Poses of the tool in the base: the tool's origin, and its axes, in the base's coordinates. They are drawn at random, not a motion.
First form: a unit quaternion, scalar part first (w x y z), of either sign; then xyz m.
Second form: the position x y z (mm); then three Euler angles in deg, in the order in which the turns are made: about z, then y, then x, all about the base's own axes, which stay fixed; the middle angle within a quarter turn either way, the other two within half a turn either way. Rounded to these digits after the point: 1 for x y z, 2 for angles.
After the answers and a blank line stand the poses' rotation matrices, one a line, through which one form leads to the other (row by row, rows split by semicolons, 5 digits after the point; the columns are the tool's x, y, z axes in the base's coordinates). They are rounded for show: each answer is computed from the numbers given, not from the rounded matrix.
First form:
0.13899 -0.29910 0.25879 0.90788 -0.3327 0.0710 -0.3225
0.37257 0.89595 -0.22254 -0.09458 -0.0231 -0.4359 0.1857
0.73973 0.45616 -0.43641 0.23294 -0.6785 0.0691 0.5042
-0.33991 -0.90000 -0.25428 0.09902 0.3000 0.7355 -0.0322
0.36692 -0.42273 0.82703 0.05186 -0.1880 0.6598 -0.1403
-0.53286 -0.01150 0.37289 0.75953 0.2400 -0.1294 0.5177
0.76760 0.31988 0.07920 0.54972 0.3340 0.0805 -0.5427
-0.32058 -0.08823 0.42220 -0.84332 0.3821 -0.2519 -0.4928
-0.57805 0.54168 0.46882 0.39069 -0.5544 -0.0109 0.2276
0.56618 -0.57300 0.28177 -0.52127 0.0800 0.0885 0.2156
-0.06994 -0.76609 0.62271 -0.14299 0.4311 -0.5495 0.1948
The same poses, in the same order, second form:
-332.7 71.0 -322.5 152.51 -28.11 -38.83
-23.1 -435.9 185.7 20.39 -19.59 138.40
-678.5 69.1 504.2 55.50 -25.67 76.99
300.0 735.5 -32.2 -31.67 -0.31 138.53
-188.0 659.8 -140.3 116.86 34.27 -151.37
240.0 -129.4 517.7 -118.34 -24.51 -37.52
334.0 80.5 -542.7 64.22 28.25 27.30
382.1 -251.9 -492.8 141.70 -7.00 50.75
-554.4 -10.9 227.6 -75.11 -6.82 -91.53
80.0 88.5 215.6 -41.92 66.41 -62.54
431.1 -549.5 194.8 79.33 7.58 163.28

-0.78244 -0.40718 -0.47116; 0.09756 -0.82742 0.55305; -0.61503 0.38676 0.68713
0.88306 -0.32829 -0.33530; -0.46924 -0.62334 -0.62551; -0.00365 0.70970 -0.70449
0.51057 -0.74277 -0.43314; -0.05352 0.47531 -0.87819; 0.85817 0.47156 0.20293
0.85107 0.52502 -0.00537; 0.39039 -0.63961 -0.66219; -0.35110 0.56148 -0.74931
-0.37334 -0.73728 0.56306; -0.66116 0.63722 0.39600; -0.65075 -0.22444 -0.72536
-0.43186 0.80087 -0.41486; -0.81802 -0.15403 0.55418; 0.37993 0.57870 0.72164
0.38307 -0.79326 0.47328; 0.89460 0.19097 -0.40401; 0.23010 0.57816 0.78281
-0.77889 -0.61521 -0.12189; 0.46620 -0.43795 -0.76867; 0.41951 -0.65553 0.62792
0.25513 0.95959 -0.11875; 0.05622 0.10788 0.99257; 0.96527 -0.25991 -0.02643
0.29777 0.26736 0.91644; -0.91317 -0.20010 0.35508; 0.27831 -0.94259 0.18456
0.18357 -0.97411 0.13198; -0.93410 -0.21468 -0.28524; 0.30619 -0.07092 -0.94932

